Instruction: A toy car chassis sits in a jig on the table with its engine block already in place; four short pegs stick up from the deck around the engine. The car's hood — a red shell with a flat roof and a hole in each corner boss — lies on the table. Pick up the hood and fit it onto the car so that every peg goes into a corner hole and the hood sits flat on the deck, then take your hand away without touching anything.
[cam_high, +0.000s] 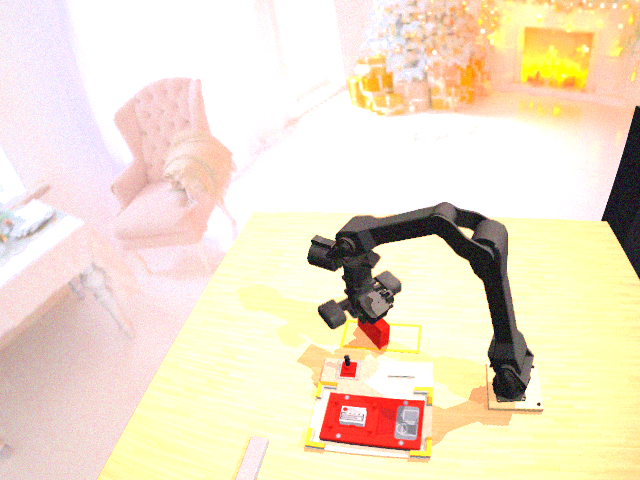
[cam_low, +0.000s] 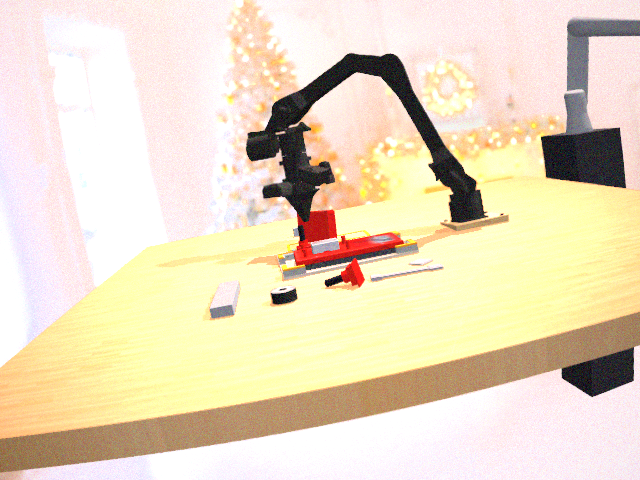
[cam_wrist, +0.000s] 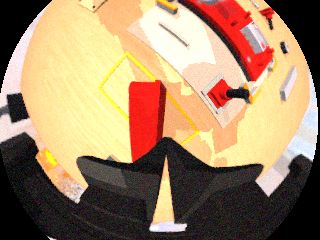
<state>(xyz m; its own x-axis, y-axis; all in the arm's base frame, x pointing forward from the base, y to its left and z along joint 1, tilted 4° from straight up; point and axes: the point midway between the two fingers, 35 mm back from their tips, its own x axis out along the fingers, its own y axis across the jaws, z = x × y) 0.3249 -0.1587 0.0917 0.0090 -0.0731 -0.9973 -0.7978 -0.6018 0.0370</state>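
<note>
Right now my gripper tip is 1 cm short of the grey engine block, 24 cm to the right of it and 3 cm above it. Also, from my gripper tip: thin grey strip 8 cm behind, 44 cm to the left, 5 cm below; then black wheel 12 cm ahead, 43 cm to the left, 4 cm below; then red hood 2 cm behind, 2 cm below.
</note>
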